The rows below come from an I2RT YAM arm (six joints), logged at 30 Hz.
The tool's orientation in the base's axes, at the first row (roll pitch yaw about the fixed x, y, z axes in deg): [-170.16, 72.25, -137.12]
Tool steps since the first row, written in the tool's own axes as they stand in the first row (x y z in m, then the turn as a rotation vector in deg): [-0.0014, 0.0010, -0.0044, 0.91, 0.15, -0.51]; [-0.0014, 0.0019, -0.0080, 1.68, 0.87, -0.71]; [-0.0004, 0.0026, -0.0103, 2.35, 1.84, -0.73]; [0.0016, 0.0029, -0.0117, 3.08, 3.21, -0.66]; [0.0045, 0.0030, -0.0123, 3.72, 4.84, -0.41]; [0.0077, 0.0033, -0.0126, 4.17, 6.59, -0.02]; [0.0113, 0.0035, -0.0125, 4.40, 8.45, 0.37]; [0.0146, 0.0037, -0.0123, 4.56, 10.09, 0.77]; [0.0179, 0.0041, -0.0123, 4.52, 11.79, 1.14]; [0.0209, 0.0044, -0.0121, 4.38, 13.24, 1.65]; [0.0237, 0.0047, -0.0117, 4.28, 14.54, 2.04]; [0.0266, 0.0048, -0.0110, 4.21, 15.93, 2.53]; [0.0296, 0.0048, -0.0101, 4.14, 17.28, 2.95]
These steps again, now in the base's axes. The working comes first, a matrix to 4 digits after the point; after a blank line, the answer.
The tool's axes in the first row as the columns of a matrix, in the base's axes (used below as rounded here):
[-0.2234, -0.5512, 0.8039]
[-0.2074, 0.8328, 0.5133]
[-0.9524, -0.0521, -0.3004]

[-0.0038, -0.0011, 0.0026, -0.70, -0.33, -0.72]; [-0.0072, -0.0022, 0.0036, -1.43, 0.01, -1.43]; [-0.0096, -0.0030, 0.0033, -2.13, 0.67, -2.11]; [-0.0114, -0.0039, 0.0018, -2.99, 1.70, -2.90]; [-0.0125, -0.0047, -0.0007, -3.83, 3.05, -3.67]; [-0.0137, -0.0053, -0.0037, -4.58, 4.61, -4.31]; [-0.0145, -0.0058, -0.0072, -5.34, 6.31, -4.74]; [-0.0152, -0.0063, -0.0104, -5.96, 7.85, -5.10]; [-0.0161, -0.0066, -0.0136, -6.59, 9.47, -5.26]; [-0.0168, -0.0069, -0.0165, -6.95, 10.96, -5.36]; [-0.0173, -0.0070, -0.0193, -7.33, 12.27, -5.45]; [-0.0174, -0.0072, -0.0223, -7.69, 13.69, -5.60]; [-0.0174, -0.0073, -0.0254, -8.08, 15.05, -5.73]
